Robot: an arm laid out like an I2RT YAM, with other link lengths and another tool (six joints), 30 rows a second.
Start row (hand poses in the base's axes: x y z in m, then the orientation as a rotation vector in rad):
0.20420 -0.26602 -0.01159 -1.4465 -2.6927 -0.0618
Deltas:
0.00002 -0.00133 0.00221 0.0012 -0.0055 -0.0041
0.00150 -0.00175 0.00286 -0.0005 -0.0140 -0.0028
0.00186 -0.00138 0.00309 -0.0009 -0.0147 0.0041
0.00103 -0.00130 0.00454 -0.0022 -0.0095 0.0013
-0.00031 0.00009 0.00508 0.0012 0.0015 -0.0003
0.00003 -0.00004 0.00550 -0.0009 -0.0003 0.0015
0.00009 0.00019 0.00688 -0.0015 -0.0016 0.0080
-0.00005 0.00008 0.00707 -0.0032 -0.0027 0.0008
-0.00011 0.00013 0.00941 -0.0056 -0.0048 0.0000
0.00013 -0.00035 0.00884 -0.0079 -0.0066 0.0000
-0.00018 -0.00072 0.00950 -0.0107 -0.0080 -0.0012
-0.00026 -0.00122 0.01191 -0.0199 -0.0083 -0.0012
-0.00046 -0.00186 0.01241 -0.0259 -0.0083 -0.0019
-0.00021 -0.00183 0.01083 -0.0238 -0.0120 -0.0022
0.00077 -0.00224 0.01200 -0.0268 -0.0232 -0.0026
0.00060 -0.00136 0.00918 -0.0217 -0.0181 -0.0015
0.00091 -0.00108 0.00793 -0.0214 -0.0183 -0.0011
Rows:
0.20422 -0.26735 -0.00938 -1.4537 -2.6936 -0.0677
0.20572 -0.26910 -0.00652 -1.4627 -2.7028 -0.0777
0.20758 -0.27048 -0.00343 -1.4626 -2.7176 -0.0874
0.20861 -0.27178 0.00111 -1.4648 -2.7269 -0.0916
0.20830 -0.27169 0.00619 -1.4644 -2.7250 -0.0921
0.20833 -0.27173 0.01169 -1.4627 -2.7267 -0.0911
0.20842 -0.27154 0.01857 -1.4526 -2.7343 -0.0900
0.20837 -0.27146 0.02564 -1.4532 -2.7384 -0.0877
0.20826 -0.27133 0.03505 -1.4563 -2.7447 -0.0837
0.20839 -0.27168 0.04389 -1.4606 -2.7534 -0.0779
0.20821 -0.27240 0.05339 -1.4677 -2.7636 -0.0693
0.20795 -0.27362 0.06530 1.4723 2.7692 0.0480
0.20749 -0.27548 0.07771 1.4654 2.7511 0.0181
0.20728 -0.27731 0.08854 1.4578 2.7305 -0.0058
0.20805 -0.27955 0.10054 1.4454 2.6995 -0.0253
0.20865 -0.28091 0.10972 1.4347 2.6753 -0.0413
0.20956 -0.28199 0.11765 1.4234 2.6513 -0.0564

